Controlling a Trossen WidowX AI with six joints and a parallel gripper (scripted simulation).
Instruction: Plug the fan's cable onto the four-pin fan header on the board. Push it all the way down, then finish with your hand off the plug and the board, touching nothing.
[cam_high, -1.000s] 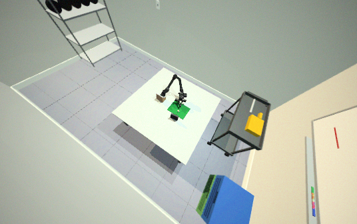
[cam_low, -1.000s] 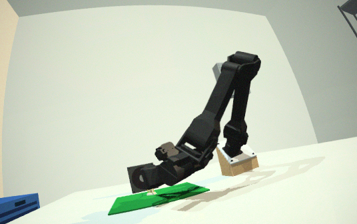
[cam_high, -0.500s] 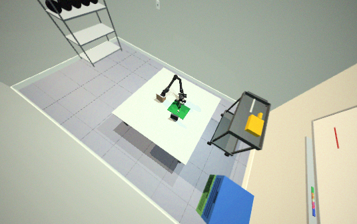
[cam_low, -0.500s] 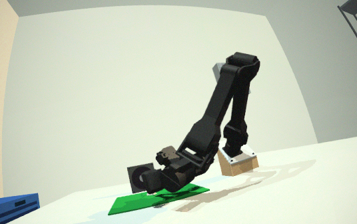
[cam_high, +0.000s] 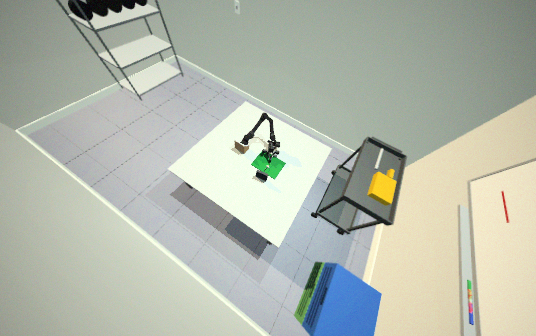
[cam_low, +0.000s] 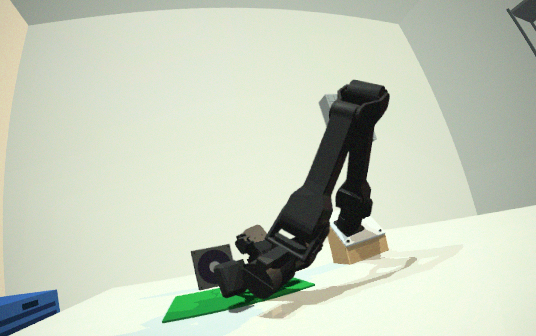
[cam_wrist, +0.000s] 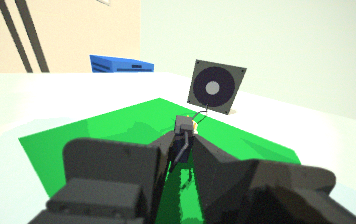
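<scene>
The green board lies 6 cm below my gripper tip and 4 cm to the right of it. The rest, counted from my gripper tip: black square fan (22 cm to the right, 2 cm ahead, 1 cm above); then dark fan plug (1 cm to the right, 1 cm below); then four-pin fan header (7 cm to the right, 5 cm below, 2 cm ahead).
</scene>
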